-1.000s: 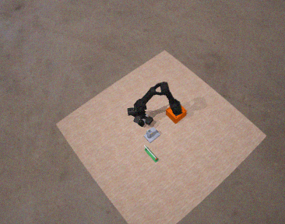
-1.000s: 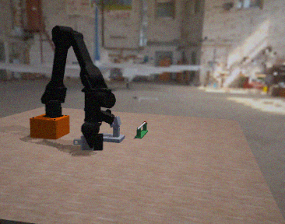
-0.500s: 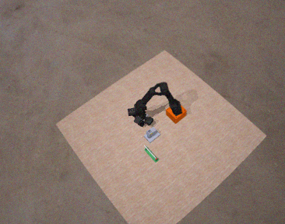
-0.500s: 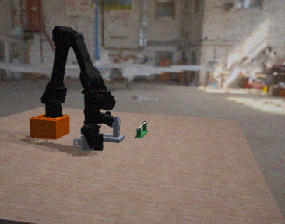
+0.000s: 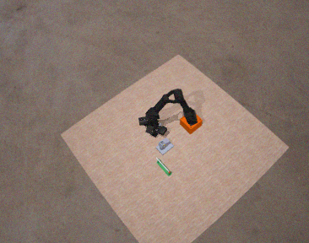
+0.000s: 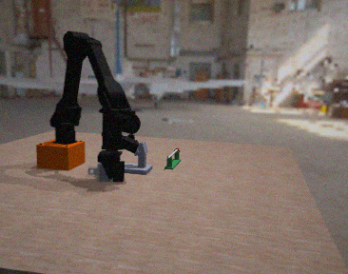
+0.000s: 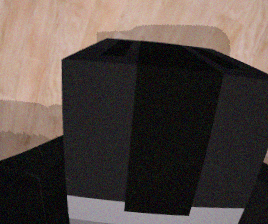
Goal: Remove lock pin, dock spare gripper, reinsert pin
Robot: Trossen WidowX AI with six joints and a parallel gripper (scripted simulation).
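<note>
My gripper tip is 150 mm to the right of the mount, 40 mm below it and 10 mm short of it. Also, from my gripper tip: green cradle 290 mm to the left, 80 mm ahead, 10 mm above; then spare gripper 20 mm above, 10 mm to the right, 10 mm behind.
</note>
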